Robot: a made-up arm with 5 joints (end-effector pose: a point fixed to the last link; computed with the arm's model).
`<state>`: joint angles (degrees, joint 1 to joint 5).
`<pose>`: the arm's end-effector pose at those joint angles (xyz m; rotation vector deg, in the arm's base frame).
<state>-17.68 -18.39 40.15 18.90 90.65</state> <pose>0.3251 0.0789 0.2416 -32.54 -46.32 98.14</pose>
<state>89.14 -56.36 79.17 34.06 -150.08</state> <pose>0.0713 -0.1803 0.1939 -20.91 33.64 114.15</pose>
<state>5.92 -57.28 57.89 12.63 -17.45</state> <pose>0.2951 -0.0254 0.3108 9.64 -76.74 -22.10</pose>
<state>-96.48 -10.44 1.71 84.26 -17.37</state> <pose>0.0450 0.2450 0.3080 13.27 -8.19 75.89</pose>
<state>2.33 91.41 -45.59 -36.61 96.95</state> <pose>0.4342 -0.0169 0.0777 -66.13 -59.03 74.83</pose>
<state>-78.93 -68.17 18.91 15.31 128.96</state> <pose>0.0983 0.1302 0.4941 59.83 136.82 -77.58</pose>
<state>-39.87 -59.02 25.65 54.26 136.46</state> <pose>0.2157 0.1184 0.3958 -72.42 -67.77 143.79</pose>
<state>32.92 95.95 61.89 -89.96 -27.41</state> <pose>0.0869 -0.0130 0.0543 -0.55 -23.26 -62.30</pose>
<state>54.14 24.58 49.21 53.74 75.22</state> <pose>0.1392 -0.0984 0.0968 33.66 16.94 17.63</pose>
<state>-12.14 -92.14 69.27 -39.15 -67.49</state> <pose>0.2023 0.0262 0.4150 101.77 -116.21 -18.70</pose>
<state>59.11 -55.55 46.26 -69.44 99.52</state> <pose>0.1510 -0.1383 0.4446 -165.50 -35.42 5.38</pose>
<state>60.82 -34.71 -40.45 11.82 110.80</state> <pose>0.1084 -0.0719 0.5958 -154.17 -15.08 14.69</pose>
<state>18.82 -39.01 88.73 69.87 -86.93</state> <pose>0.1414 -0.0263 0.1418 -19.96 28.04 -105.79</pose>
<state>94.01 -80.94 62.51 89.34 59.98</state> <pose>0.0592 -0.1337 0.2705 -18.81 -4.83 -36.47</pose>
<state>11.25 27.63 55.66 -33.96 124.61</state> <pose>0.2678 -0.0413 0.0889 -43.53 -18.89 105.25</pose>
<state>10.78 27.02 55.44 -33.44 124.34</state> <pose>0.2700 -0.0401 0.0904 -43.76 -19.33 105.35</pose>
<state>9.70 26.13 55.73 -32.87 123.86</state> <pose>0.2713 -0.0364 0.0919 -43.60 -19.97 105.91</pose>
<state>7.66 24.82 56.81 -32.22 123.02</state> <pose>0.2707 -0.0290 0.0933 -42.79 -20.92 107.14</pose>
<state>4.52 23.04 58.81 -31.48 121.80</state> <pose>0.2675 -0.0177 0.0944 -41.22 -22.13 109.20</pose>
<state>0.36 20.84 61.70 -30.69 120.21</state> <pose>0.2610 -0.0033 0.0952 -38.88 -23.46 112.02</pose>
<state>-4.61 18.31 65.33 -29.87 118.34</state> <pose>0.2509 0.0124 0.0957 -35.90 -24.70 115.45</pose>
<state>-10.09 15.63 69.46 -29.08 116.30</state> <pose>0.2374 0.0275 0.0959 -32.47 -25.64 119.30</pose>
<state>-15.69 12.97 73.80 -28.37 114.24</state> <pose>0.2217 0.0402 0.0960 -28.89 -26.13 123.27</pose>
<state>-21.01 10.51 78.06 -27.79 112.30</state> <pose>0.2053 0.0494 0.0959 -25.45 -26.13 127.09</pose>
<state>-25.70 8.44 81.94 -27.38 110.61</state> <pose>0.1898 0.0550 0.0957 -22.40 -25.71 130.50</pose>
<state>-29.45 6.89 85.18 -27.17 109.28</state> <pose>0.1768 0.0575 0.0955 -19.93 -25.04 133.26</pose>
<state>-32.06 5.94 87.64 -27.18 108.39</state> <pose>0.1670 0.0578 0.0953 -18.14 -24.27 135.24</pose>
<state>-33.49 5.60 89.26 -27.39 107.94</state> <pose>0.1605 0.0569 0.0951 -17.00 -23.55 136.42</pose>
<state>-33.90 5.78 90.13 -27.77 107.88</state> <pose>0.1569 0.0554 0.0948 -16.43 -22.95 136.89</pose>
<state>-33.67 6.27 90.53 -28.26 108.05</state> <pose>0.1551 0.0537 0.0944 -16.20 -22.47 136.91</pose>
